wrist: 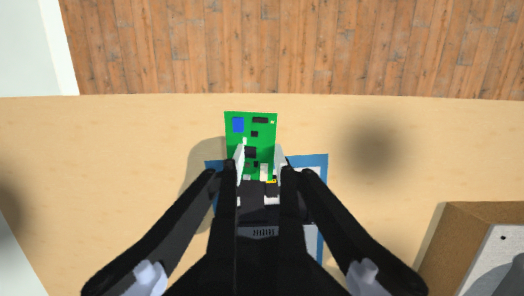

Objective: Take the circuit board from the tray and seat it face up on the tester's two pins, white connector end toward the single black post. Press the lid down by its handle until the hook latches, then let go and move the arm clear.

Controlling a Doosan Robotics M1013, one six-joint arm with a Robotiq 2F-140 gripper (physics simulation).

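Places are measured from the arm's base along level axes (x ahead, y left, z up), in millimetres.
Where they show: gripper, fingertip midpoint: (259, 152).
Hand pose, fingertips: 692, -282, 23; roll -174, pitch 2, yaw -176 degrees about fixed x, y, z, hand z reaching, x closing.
Observation:
Each offset is from my fingertips to the top centre of the thing, as dx, dy, dz. "spot": to the spot under its first point. Level surfaces: height alone.
The green circuit board {+14, -2, +15} (265, 144) is held between the fingers of my gripper (259, 152), which is shut on its two long sides. Its component face is turned to the camera, with the blue part at the far end and the white connectors at the near end. The tester {spot: +14, +134, -103} (251, 192) shows in part below the board's near end, as a black section and a grey slotted strip. The gripper covers most of it. The two pins, the single black post, the lid handle and the hook do not show. How high the board is above the tester, I cannot tell.
A blue-bordered mat {dz -120} (309, 161) lies under the tester on the light wooden table {dz -122} (125, 130). A brown-walled box (452, 225) with a pale inside stands at the lower right. The table's far edge runs beyond the board, with plank floor (300, 45) past it.

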